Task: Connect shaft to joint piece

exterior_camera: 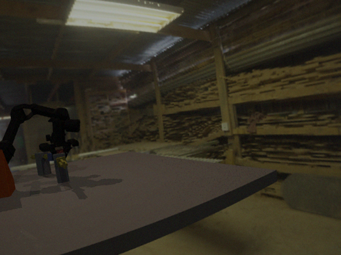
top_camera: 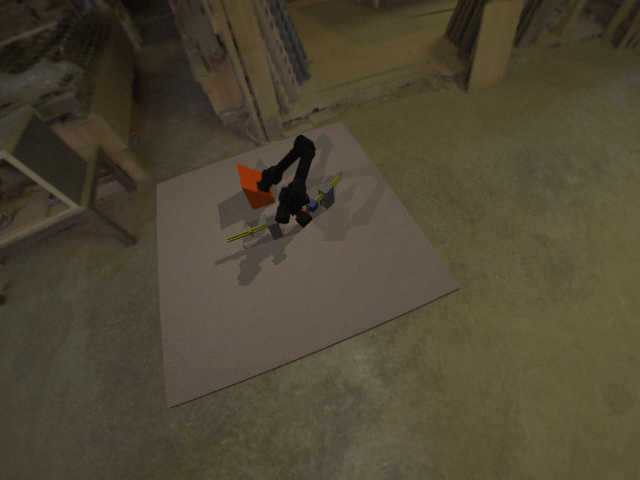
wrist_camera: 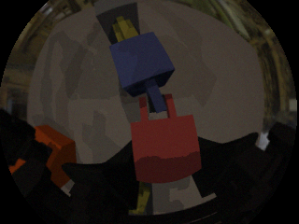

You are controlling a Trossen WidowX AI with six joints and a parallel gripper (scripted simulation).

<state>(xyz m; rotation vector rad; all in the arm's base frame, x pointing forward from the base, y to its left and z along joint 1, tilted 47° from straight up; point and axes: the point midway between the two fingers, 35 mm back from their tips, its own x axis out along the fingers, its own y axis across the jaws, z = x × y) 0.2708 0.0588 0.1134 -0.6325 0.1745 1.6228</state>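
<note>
Now: the red square joint piece 30 mm above my gripper tip and 10 mm to the left of it.
</note>
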